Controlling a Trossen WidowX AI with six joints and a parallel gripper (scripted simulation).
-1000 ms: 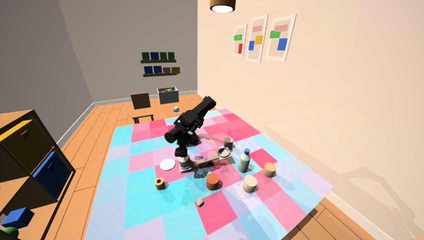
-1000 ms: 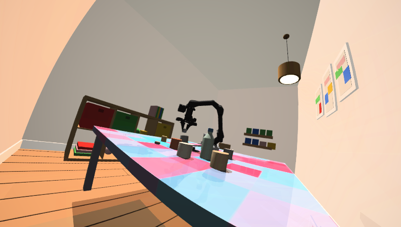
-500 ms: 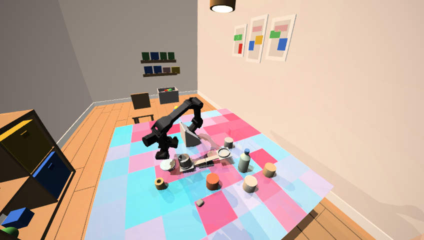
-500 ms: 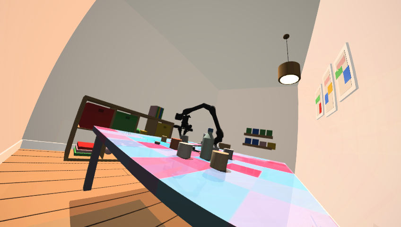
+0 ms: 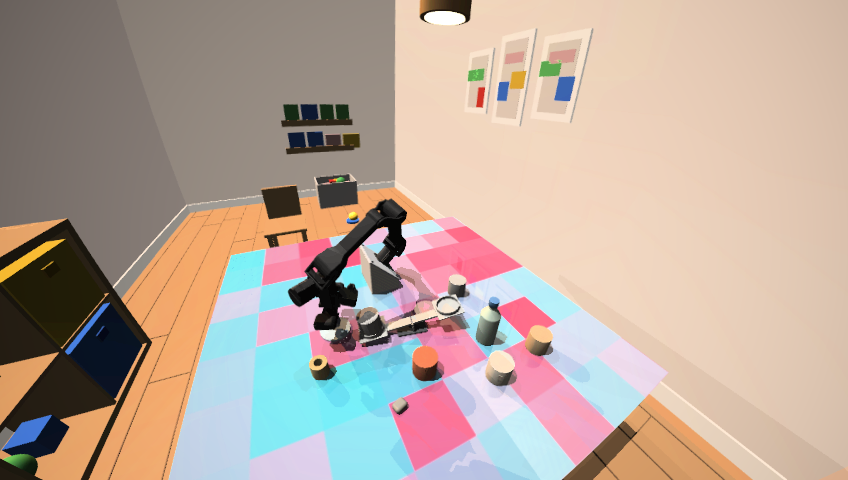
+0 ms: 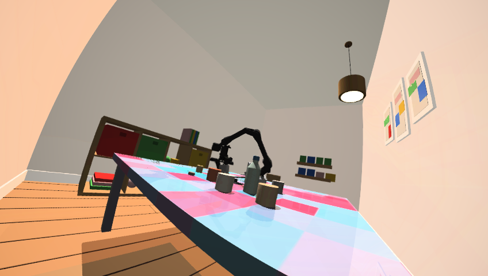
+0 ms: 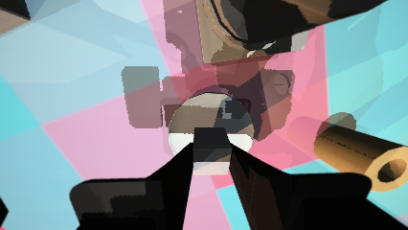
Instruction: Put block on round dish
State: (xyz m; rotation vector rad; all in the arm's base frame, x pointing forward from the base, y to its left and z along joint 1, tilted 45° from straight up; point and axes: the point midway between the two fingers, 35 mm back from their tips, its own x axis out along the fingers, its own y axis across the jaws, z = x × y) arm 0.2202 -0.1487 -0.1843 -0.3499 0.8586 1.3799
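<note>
My gripper tip is now 1 cm below the block. The rest, counted from my gripper tip: ring spool (15 cm ahead, 7 cm to the right); then pebble (33 cm ahead, 11 cm to the left, 2 cm below); then round white dish (2 cm below).
</note>
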